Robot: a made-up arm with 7 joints. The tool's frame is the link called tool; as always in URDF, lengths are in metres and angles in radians.
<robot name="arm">
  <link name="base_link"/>
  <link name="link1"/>
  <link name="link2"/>
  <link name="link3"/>
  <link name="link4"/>
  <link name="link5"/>
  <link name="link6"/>
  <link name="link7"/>
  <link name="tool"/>
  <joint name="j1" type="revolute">
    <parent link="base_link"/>
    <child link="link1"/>
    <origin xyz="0 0 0.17" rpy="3.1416 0 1.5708"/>
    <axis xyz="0 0 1"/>
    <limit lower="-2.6" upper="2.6"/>
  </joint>
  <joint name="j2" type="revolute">
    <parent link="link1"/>
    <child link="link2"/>
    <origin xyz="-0.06 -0.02 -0.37" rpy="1.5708 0 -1.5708"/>
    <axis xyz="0 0 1"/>
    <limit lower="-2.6" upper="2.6"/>
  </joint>
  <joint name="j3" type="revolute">
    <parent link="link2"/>
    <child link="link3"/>
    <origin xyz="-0.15 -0.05 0.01" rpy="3.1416 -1.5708 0"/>
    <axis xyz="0 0 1"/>
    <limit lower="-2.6" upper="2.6"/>
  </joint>
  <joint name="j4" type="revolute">
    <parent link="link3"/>
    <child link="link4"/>
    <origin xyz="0.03 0.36 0.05" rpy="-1.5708 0 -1.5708"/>
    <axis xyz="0 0 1"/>
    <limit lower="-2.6" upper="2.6"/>
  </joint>
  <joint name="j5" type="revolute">
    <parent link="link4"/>
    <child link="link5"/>
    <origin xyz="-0.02 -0.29 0.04" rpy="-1.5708 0 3.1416"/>
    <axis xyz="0 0 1"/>
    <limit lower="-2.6" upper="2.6"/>
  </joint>
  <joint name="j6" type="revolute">
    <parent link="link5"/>
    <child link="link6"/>
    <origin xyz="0.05 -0.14 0.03" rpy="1.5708 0 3.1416"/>
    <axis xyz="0 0 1"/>
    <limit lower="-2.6" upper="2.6"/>
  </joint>
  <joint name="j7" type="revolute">
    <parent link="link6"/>
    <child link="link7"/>
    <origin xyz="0.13 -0.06 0.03" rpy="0 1.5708 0"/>
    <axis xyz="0 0 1"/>
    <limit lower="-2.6" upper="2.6"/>
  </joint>
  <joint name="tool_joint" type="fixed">
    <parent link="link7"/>
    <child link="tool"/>
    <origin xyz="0.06 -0.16 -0.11" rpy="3.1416 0 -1.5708"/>
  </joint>
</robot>
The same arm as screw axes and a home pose.
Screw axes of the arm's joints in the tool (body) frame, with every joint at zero. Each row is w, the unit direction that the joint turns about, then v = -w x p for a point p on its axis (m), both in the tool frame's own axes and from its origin. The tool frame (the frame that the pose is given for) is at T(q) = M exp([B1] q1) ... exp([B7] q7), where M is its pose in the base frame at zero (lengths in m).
B1: w -0.000007 0.000004 -1 v -0.3100 0.0200 0.0000
B2: w -0.000011 -1 -0.000004 v -0.4600 0.0000 0.0000
B3: w -1 0.000011 0.000007 v 0.0000 0.4100 0.2400
B4: w -0.000011 -1 -0.000004 v -0.0500 0.0000 -0.1000
B5: w -1 0.000011 0.000007 v 0.0000 0.0300 0.1700
B6: w 0.000011 1 0.000004 v -0.0200 0.0000 -0.2200
B7: w -0.000007 0.000004 -1 v -0.0600 -0.1600 0.0000
M: xyz -0.0200 -0.3100 1.0000 (m) quaternion w x y z 1 -0.000002 -0.000004 0.000006
Joint limits (rad, base to tool): -2.6000..2.6000 -2.6000..2.6000 -2.6000..2.6000 -2.6000..2.6000 -2.6000..2.6000 -2.6000..2.6000 -2.6000..2.6000

